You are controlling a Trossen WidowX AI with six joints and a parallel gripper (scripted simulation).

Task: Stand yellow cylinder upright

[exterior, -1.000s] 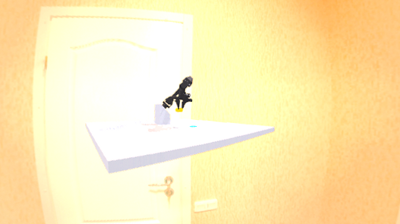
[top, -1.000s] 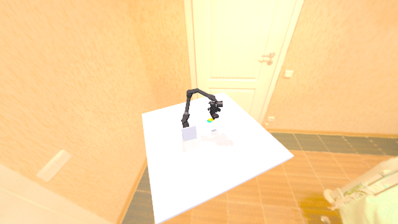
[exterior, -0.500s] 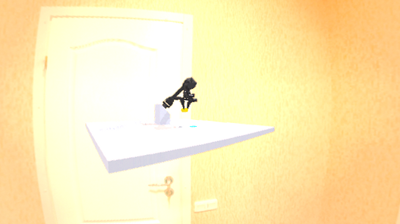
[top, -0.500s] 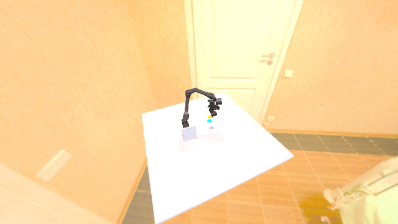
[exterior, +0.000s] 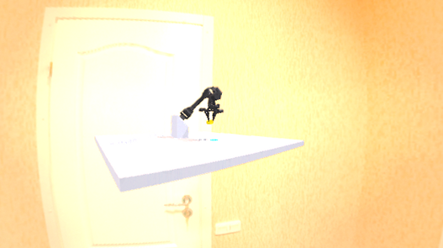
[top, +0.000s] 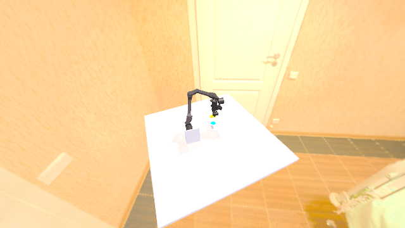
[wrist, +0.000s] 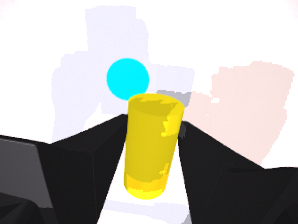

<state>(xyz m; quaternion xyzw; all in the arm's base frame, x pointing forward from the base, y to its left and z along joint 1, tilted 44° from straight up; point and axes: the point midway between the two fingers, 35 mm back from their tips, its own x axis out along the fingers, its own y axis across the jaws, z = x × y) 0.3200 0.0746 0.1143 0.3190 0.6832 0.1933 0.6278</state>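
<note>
Right now the cyan circle is 14 cm below my gripper tip and 3 cm to the left of it. Round my gripper tip: yellow cylinder (2 cm behind).
</note>
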